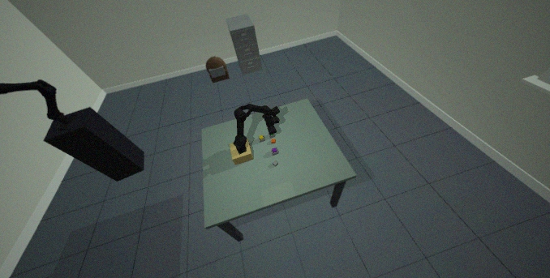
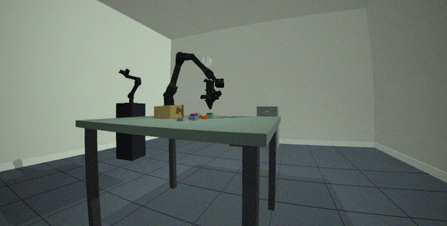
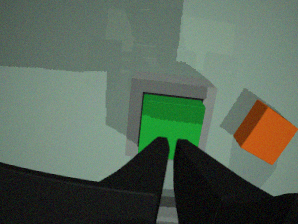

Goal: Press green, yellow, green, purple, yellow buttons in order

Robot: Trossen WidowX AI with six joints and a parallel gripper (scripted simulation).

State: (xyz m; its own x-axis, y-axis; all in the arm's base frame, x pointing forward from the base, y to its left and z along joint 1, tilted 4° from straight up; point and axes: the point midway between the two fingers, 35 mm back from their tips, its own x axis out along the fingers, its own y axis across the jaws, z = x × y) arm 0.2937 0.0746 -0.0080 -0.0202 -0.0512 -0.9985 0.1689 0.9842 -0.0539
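The green button is 3 cm below my gripper tip. The rest, counted from my gripper tip: purple button: 17 cm to the right, 6 cm behind, 3 cm below; then orange block: 7 cm to the right, 5 cm below, 2 cm behind; then yellow button: 10 cm behind, 3 cm below.
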